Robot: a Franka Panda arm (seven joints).
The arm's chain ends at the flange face. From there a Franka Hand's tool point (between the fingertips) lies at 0.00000 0.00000 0.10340 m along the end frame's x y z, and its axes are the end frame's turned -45 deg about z.
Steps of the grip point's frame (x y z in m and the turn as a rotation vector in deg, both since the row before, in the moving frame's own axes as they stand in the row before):
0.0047 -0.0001 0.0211 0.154 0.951 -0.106
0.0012 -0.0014 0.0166 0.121 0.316 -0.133
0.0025 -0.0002 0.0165 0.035 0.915 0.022
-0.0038 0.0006 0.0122 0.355 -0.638 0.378
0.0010 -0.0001 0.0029 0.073 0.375 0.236
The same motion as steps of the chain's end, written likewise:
0.0022 -0.0020 0.0211 0.781 0.564 -0.106
-0.0004 -0.0013 0.0166 0.309 0.138 -0.133
0.0005 -0.0007 0.0165 0.672 0.622 0.022
-0.0010 0.0028 0.0122 -0.200 -0.702 0.378
0.0002 -0.0002 0.0029 0.317 0.214 0.236

